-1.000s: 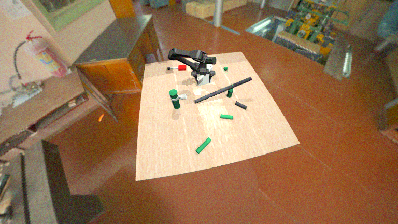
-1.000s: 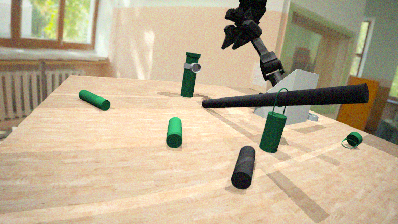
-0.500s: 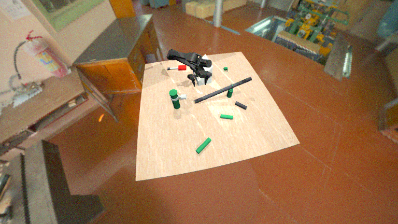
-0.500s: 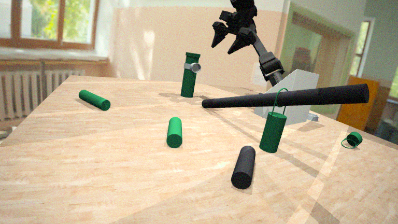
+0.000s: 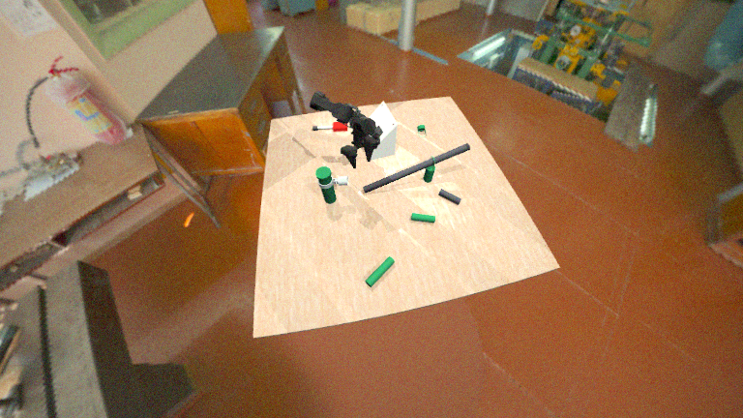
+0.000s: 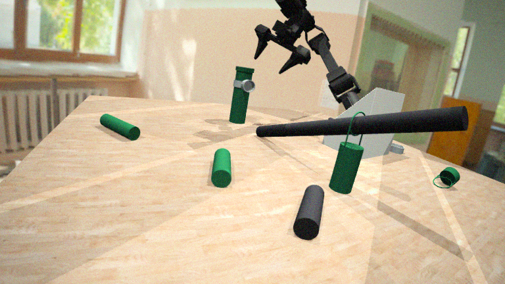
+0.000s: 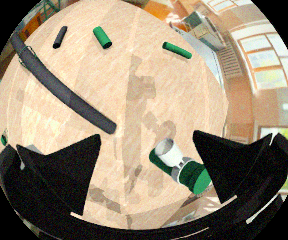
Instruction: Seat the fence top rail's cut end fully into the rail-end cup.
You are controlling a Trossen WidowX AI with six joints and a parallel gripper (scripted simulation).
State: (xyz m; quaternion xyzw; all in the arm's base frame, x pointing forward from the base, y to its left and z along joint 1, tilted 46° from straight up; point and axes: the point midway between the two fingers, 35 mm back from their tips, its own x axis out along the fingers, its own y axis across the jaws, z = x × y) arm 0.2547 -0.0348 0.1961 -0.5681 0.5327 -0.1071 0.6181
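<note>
Right now the grey rail-end cup is 10 mm behind my gripper tip, 100 mm to the right of it and 80 mm below it. Also, from my gripper tip: short dark cylinder 170 mm ahead, 390 mm to the left, 200 mm below; small green post 20 mm ahead, 340 mm to the left, 110 mm below.
</note>
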